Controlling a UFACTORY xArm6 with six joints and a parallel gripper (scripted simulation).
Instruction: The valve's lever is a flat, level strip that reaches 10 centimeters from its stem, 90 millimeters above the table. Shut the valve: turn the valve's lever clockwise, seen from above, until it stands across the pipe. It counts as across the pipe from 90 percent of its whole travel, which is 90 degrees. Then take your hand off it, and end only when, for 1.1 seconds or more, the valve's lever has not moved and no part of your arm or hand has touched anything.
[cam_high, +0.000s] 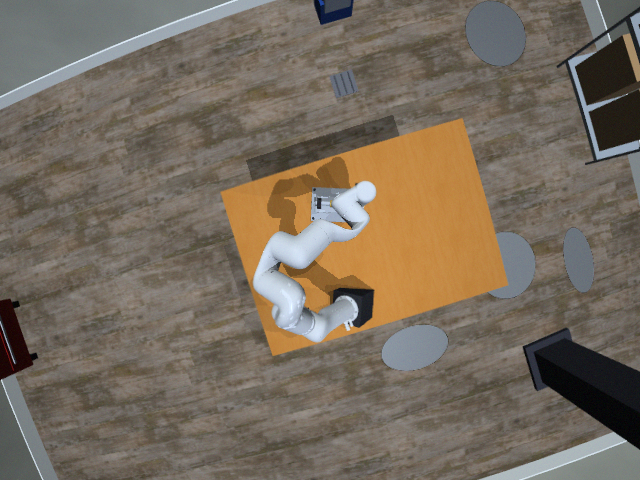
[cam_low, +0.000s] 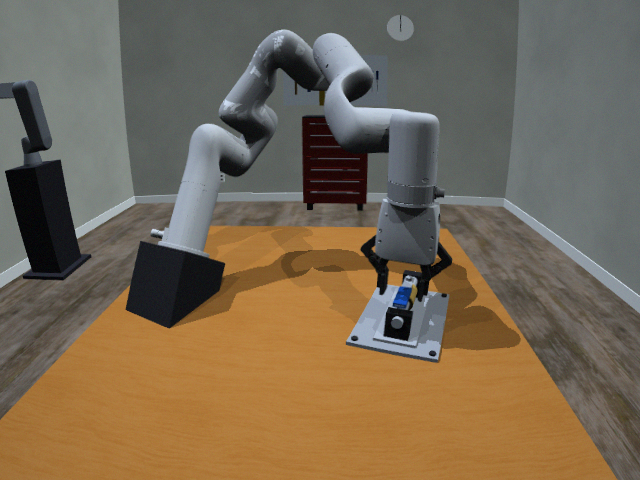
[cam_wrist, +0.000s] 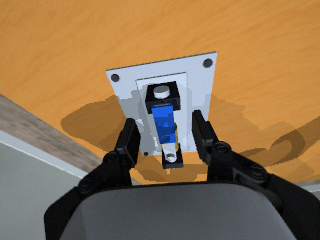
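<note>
Right now the lever is 2 cm ahead of my hand, 4 cm to the left of it and 3 cm below it. Also, from my hand: baseplate (3 cm ahead, 7 cm to the left, 11 cm below).
</note>
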